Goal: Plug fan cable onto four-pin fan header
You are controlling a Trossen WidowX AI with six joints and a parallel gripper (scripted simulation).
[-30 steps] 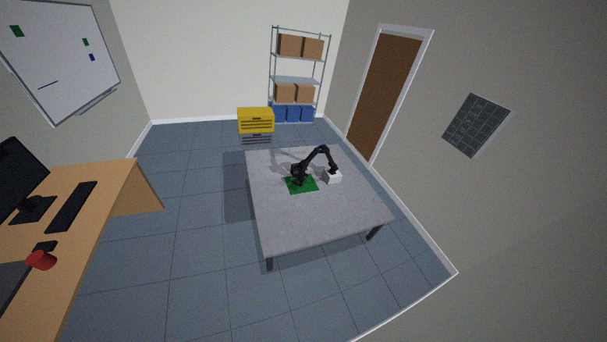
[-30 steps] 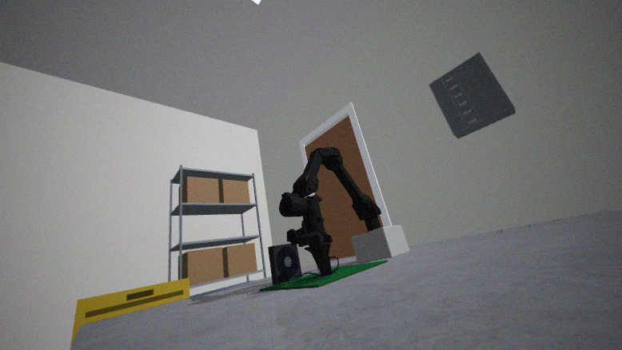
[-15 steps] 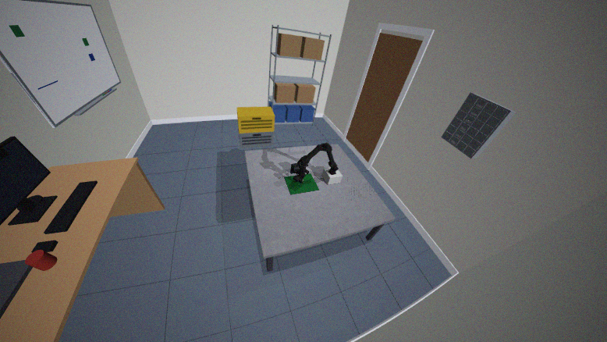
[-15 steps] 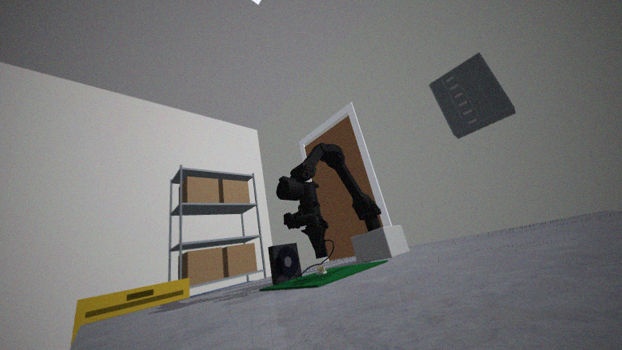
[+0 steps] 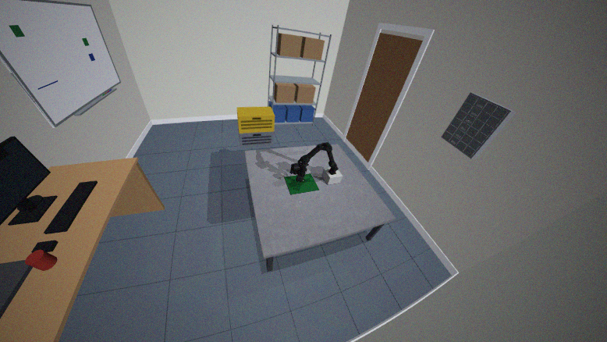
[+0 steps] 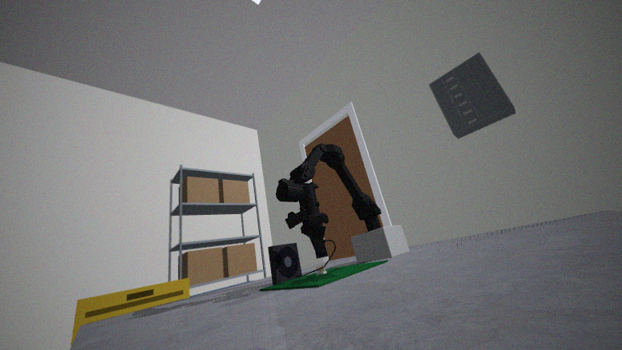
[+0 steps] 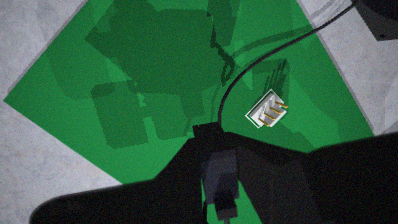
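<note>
The dark fan plug lies 1 cm behind my gripper tip, 1 cm to the left of it and 1 cm above it. From my gripper tip the other things lie so: white four-pin fan header: 5 cm behind, 4 cm to the right, 6 cm below; then black fan: 5 cm behind, 18 cm to the right; then green board: 3 cm behind, 1 cm to the right, 8 cm below.
</note>
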